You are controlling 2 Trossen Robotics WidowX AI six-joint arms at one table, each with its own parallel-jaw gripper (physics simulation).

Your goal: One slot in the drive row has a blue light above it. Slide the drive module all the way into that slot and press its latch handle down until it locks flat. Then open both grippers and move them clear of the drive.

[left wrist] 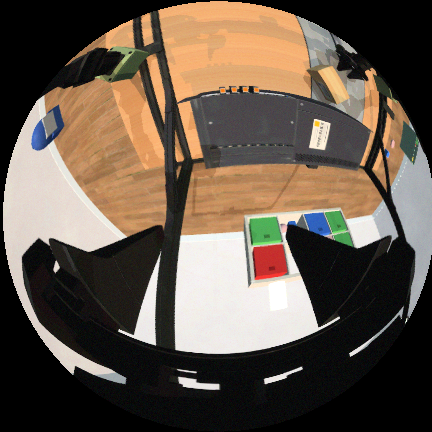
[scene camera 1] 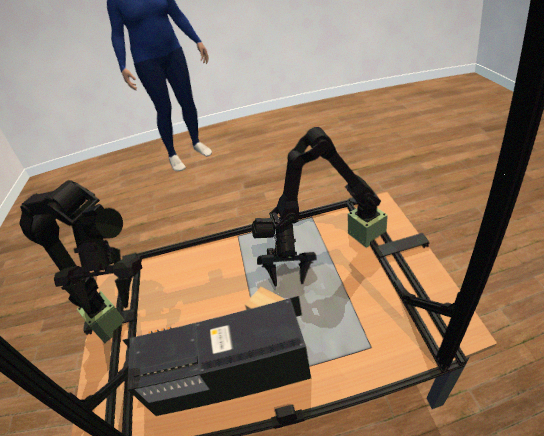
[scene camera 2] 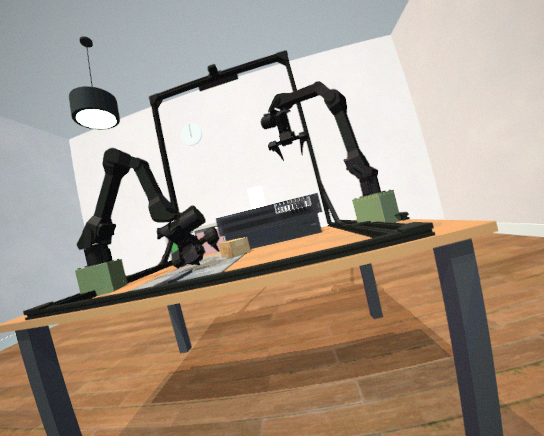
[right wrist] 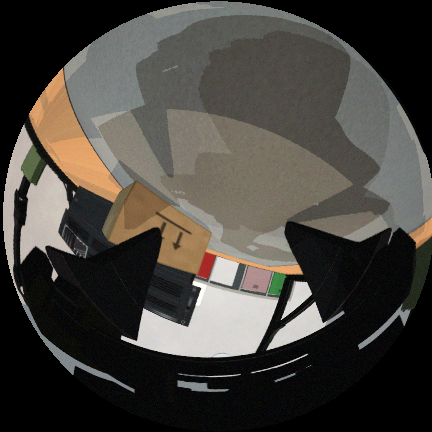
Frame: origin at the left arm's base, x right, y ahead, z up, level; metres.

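Seen in the pictures: left gripper, fingertip midpoint: (left wrist: 226,231) (scene camera 1: 107,310) (scene camera 2: 292,158); right gripper, fingertip midpoint: (scene camera 1: 289,285) (scene camera 2: 209,257) (right wrist: 224,231); left arm's base at its link origin: (scene camera 1: 94,307) (scene camera 2: 372,194); right arm's base at its link origin: (scene camera 1: 367,213) (scene camera 2: 99,264).
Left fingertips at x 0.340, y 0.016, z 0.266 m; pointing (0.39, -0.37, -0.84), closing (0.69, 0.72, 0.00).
Observation:
Pixels of each thing's top centre, then the offset from my left fingertips to it. Level surfaces: height alone.
- dark drive chassis at its top centre: (left wrist: 310,135) (scene camera 1: 211,343) (right wrist: 108,272) (scene camera 2: 267,206) dx +0.112, dy +0.137, dz -0.197 m
- grey mat at its surface level: dz -0.370 m
- cardboard block at its top centre: (right wrist: 144,253) (scene camera 1: 268,303) (left wrist: 335,84) (scene camera 2: 232,240) dx +0.073, dy +0.362, dz -0.310 m
The dark drive chassis (scene camera 1: 250,330) (scene camera 2: 275,230) (left wrist: 245,125) (right wrist: 167,295) stands on the table. Several orange-marked drive fronts (left wrist: 240,90) stick out along one side in the left wrist view. The slots' lights cannot be made out. The loose drive module cannot be made out in these views; part of the grey mat (scene camera 1: 345,325) (right wrist: 250,150) is hidden behind the right arm in scene camera 1. My right gripper (scene camera 1: 288,284) (right wrist: 224,231) is open and empty, low over the mat beside the cardboard block. My left gripper (scene camera 2: 293,157) (left wrist: 226,231) is open and empty, high above the table.
A cardboard block (scene camera 1: 265,298) (scene camera 2: 235,247) (left wrist: 328,84) (right wrist: 197,250) stands partly on the mat, between my right gripper and the chassis. A black frame (left wrist: 170,190) borders the table and rises in posts beyond the chassis. A shelf with coloured bins (left wrist: 265,230) stands beyond the table.

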